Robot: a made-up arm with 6 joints.
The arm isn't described. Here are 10 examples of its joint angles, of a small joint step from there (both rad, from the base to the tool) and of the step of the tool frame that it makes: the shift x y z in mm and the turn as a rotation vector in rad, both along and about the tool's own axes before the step.
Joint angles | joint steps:
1: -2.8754 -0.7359 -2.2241 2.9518 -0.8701 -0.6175 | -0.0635 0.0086 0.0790 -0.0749 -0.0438 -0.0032
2: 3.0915 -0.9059 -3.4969 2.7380 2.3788 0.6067 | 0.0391 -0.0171 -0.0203 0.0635 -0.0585 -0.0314
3: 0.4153 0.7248 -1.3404 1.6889 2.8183 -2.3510 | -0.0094 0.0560 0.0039 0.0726 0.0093 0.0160
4: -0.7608 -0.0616 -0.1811 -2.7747 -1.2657 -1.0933 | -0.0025 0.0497 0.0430 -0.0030 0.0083 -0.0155
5: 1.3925 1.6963 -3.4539 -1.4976 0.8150 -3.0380 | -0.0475 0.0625 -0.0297 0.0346 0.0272 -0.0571
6: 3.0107 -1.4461 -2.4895 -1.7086 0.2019 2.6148 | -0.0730 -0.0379 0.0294 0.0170 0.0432 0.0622
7: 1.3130 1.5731 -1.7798 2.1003 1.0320 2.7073 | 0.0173 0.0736 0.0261 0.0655 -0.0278 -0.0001
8: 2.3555 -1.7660 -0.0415 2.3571 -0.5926 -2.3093 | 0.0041 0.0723 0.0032 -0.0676 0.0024 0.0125
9: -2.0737 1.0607 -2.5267 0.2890 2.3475 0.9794 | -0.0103 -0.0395 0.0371 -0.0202 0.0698 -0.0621
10: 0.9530 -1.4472 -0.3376 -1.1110 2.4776 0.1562 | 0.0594 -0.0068 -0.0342 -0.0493 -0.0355 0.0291
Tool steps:
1: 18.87 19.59 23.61 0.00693 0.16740 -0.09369
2: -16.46 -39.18 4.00 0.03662 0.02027 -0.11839
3: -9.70 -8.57 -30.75 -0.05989 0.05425 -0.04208
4: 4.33 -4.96 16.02 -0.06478 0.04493 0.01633
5: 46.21 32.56 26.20 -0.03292 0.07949 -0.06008
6: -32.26 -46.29 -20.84 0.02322 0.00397 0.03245
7: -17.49 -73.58 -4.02 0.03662 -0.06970 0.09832
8: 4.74 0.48 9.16 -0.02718 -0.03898 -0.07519
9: -8.70 22.58 -3.27 -0.05634 -0.03242 -0.04187
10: 3.91 16.80 -6.18 0.00564 0.10576 0.06470
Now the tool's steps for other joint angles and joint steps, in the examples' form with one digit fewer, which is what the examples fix.
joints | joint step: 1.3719 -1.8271 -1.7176 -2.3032 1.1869 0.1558 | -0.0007 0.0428 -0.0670 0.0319 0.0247 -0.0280
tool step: 9.6 1.5 10.1 0.0165 -0.0431 0.0005
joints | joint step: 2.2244 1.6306 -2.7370 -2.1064 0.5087 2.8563 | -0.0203 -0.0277 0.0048 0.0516 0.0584 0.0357
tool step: 33.9 -1.6 13.2 -0.0433 0.0768 0.0933
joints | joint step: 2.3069 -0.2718 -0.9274 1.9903 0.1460 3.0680 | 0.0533 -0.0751 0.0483 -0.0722 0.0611 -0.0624
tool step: 31.0 -4.6 -21.3 -0.0025 0.1179 -0.1529
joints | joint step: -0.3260 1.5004 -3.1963 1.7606 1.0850 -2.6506 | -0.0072 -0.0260 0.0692 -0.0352 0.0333 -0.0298
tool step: -11.8 -7.0 -2.4 0.0537 -0.0065 -0.0092
